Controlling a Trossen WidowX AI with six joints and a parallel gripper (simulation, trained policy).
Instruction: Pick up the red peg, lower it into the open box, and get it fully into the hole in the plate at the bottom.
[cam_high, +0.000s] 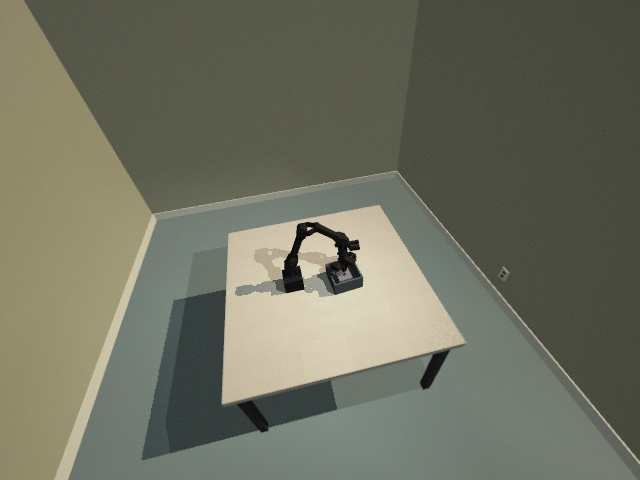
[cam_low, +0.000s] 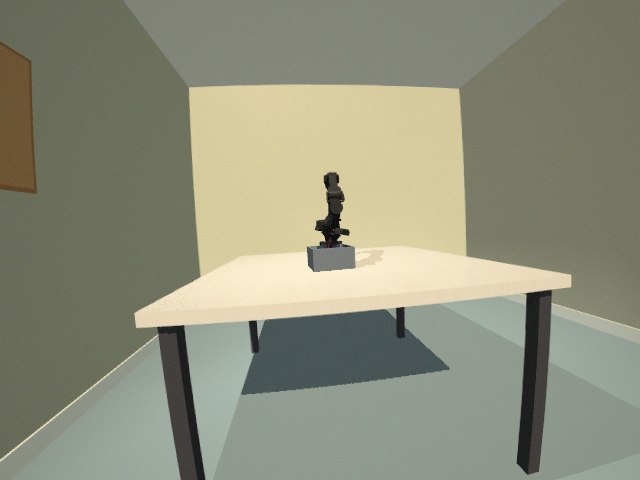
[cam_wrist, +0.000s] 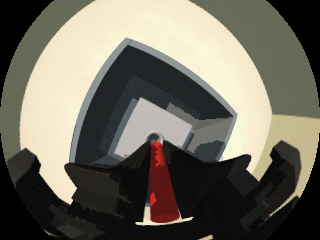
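Now: the red peg 2 cm above my gripper tip and 1 cm to the left of it. From my gripper tip the other things lie so: plate (4 cm below); grey box (6 cm below).
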